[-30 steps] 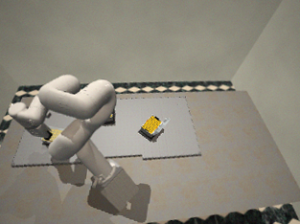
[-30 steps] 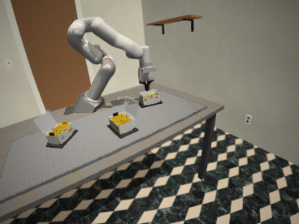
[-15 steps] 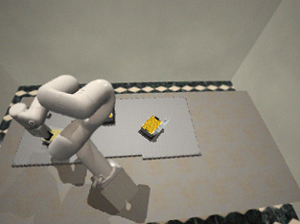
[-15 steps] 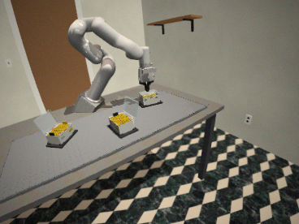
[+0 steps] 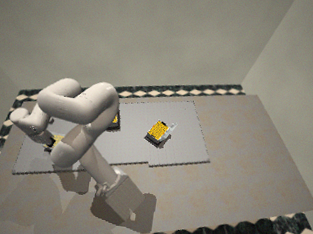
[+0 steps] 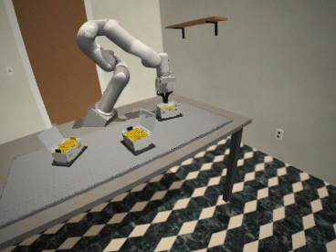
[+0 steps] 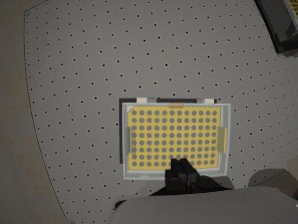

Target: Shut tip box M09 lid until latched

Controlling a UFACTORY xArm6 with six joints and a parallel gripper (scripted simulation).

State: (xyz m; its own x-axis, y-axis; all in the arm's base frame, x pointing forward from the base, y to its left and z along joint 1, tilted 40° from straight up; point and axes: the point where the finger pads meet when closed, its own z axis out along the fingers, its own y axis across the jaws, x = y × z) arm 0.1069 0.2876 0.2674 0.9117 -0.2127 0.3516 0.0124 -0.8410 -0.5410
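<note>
Right now the lid is 3 cm ahead of my hand and 3 cm below it. The rest, counted from my hand: tip box (3 cm ahead, 5 cm below).
</note>
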